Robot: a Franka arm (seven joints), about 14 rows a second.
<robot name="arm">
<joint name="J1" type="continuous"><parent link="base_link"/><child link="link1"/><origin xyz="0.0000 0.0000 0.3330"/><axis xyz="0 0 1"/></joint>
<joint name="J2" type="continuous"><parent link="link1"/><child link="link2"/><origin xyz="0.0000 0.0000 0.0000"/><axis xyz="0 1 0"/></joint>
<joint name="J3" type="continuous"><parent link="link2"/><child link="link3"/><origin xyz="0.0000 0.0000 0.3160"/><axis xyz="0 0 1"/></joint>
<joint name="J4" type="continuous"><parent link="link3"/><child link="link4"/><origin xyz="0.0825 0.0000 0.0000"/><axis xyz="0 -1 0"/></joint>
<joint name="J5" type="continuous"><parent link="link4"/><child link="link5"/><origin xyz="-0.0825 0.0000 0.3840"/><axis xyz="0 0 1"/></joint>
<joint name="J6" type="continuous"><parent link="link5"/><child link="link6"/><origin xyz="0.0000 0.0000 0.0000"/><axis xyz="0 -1 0"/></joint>
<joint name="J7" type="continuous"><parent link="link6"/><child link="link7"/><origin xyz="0.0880 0.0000 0.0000"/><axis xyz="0 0 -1"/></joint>
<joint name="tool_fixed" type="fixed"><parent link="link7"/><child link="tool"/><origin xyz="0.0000 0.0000 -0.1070" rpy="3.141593 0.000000 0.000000"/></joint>
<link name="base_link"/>
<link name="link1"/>
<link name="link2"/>
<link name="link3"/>
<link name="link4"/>
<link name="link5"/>
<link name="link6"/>
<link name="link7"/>
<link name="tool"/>
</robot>
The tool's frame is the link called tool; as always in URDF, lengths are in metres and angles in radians. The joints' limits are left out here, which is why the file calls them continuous.
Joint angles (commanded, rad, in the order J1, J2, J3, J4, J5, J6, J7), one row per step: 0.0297 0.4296 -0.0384 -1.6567 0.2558 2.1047 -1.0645; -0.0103 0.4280 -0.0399 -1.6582 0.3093 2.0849 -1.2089; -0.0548 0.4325 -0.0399 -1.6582 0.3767 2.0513 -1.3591; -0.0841 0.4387 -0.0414 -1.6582 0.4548 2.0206 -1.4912; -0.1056 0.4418 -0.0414 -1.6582 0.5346 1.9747 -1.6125; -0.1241 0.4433 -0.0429 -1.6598 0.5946 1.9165 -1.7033; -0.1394 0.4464 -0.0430 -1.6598 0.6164 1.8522 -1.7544; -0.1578 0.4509 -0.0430 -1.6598 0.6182 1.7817 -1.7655; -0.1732 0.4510 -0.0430 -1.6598 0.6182 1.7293 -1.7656; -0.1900 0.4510 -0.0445 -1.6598 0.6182 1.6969 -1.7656; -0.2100 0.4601 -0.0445 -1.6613 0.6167 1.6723 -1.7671; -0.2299 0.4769 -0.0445 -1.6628 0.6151 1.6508 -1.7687; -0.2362 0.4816 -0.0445 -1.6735 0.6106 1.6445 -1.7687; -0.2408 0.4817 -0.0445 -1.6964 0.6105 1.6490 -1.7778
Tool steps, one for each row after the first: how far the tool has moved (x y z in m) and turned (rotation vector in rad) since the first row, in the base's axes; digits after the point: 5 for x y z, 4 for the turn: -0.00213 -0.02451 -0.00071 0.0445 -0.0152 0.0774; -0.00586 -0.04933 -0.00544 0.1072 -0.0266 0.1529; -0.00896 -0.06392 -0.01035 0.1803 -0.0485 0.2176; -0.01298 -0.07073 -0.01346 0.2633 -0.0702 0.2839; -0.01875 -0.07583 -0.01659 0.3392 -0.0768 0.3368; -0.02552 -0.07920 -0.02080 0.3929 -0.0559 0.3782; -0.03404 -0.08495 -0.02625 0.4374 -0.0081 0.3908; -0.04081 -0.09032 -0.02786 0.4689 0.0275 0.3922; -0.04583 -0.09900 -0.02868 0.4881 0.0473 0.3844; -0.05082 -0.10940 -0.03562 0.5065 0.0701 0.3720; -0.05584 -0.11985 -0.04719 0.5266 0.0972 0.3569; -0.06026 -0.12281 -0.05472 0.5340 0.1160 0.3507; -0.06628 -0.12450 -0.06384 0.5422 0.1275 0.3473
